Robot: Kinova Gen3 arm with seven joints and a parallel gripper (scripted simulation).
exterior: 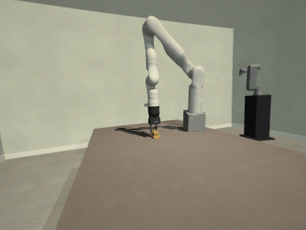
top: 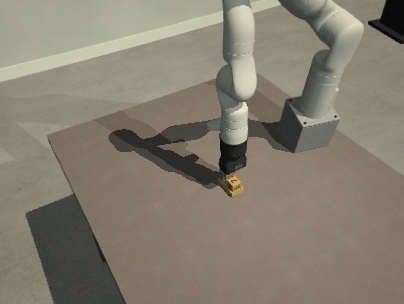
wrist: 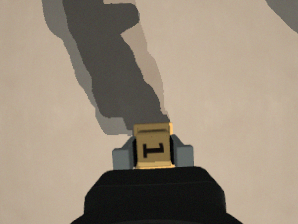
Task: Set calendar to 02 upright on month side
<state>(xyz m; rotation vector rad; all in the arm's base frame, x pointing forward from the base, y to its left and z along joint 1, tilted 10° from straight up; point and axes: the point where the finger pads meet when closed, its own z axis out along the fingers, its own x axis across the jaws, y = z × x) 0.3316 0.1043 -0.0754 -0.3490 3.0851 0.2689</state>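
My gripper is now 10 mm above the orange cube. From my hand the other things lie so: tray: 40 mm below, 20 mm to the left, 10 mm behind.
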